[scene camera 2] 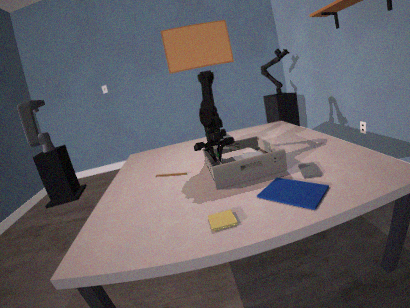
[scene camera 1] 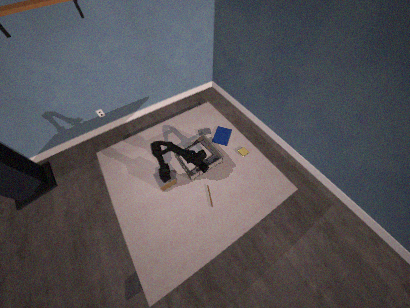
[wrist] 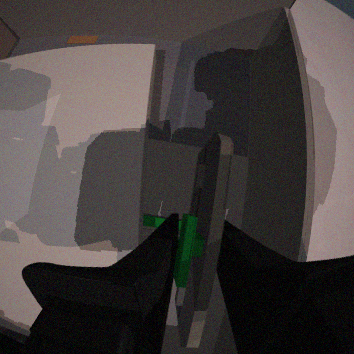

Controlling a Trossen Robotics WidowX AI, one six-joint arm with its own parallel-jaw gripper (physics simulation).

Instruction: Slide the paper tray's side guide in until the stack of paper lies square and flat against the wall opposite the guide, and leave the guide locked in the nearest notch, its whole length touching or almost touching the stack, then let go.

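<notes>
The grey paper tray stands on the table. The white paper stack lies in its left part in the wrist view, partly in shadow. The side guide, an upright grey plate, stands right of the stack with a gap between them. Its green latch is on the stack side. The tray's outer wall is farther right. My gripper is partly open, fingertips low in the tray, one on each side of the latch and guide, not clamped. The stack's far-left edge is out of the wrist view.
A blue flat book, a yellow pad and a small grey object lie around the tray. A thin brown stick lies off another side. The tray walls rise close around the gripper.
</notes>
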